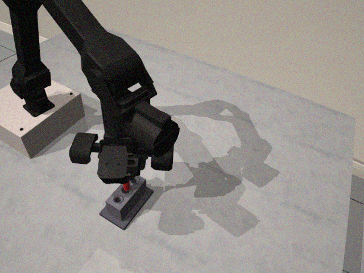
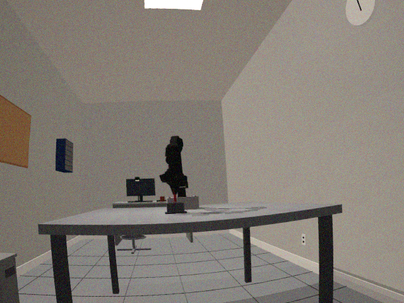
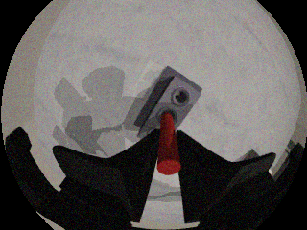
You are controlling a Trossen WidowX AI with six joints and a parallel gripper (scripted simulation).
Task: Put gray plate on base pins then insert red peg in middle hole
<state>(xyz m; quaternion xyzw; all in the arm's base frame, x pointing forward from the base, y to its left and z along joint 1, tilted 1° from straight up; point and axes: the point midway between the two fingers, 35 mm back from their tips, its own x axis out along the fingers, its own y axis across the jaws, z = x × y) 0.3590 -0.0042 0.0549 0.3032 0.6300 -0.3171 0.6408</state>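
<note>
Now: the gray plate 6 cm below my gripper tip. From my gripper tip the other things lie so: red peg right at my gripper tip.
</note>
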